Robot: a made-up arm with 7 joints. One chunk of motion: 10 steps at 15 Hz.
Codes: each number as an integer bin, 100 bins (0 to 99) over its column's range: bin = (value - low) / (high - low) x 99, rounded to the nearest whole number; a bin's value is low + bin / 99 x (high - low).
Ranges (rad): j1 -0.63..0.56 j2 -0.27..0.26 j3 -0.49..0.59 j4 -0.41..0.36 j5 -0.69..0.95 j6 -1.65..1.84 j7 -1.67..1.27
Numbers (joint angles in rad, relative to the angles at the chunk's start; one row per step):
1: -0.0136 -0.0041 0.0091 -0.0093 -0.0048 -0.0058 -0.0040
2: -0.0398 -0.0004 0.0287 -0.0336 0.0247 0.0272 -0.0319
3: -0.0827 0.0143 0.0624 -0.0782 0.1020 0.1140 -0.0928
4: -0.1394 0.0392 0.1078 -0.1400 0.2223 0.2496 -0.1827
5: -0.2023 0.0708 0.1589 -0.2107 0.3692 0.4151 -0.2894
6: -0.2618 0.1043 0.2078 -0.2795 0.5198 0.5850 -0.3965
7: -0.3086 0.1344 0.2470 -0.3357 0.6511 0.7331 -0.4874
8: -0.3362 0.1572 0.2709 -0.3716 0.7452 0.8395 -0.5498
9: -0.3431 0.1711 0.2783 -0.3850 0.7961 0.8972 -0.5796
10: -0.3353 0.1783 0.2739 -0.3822 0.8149 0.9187 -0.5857
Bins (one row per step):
1: 51 50 46 52 41 47 56
2: 49 50 48 48 43 48 55
3: 46 53 51 43 48 50 53
4: 41 58 55 35 55 54 50
5: 36 64 59 26 64 59 46
6: 31 70 64 17 73 63 43
7: 27 76 68 10 81 68 40
8: 24 80 70 5 87 71 38
9: 24 82 70 3 90 72 37
10: 25 84 70 4 91 73 37

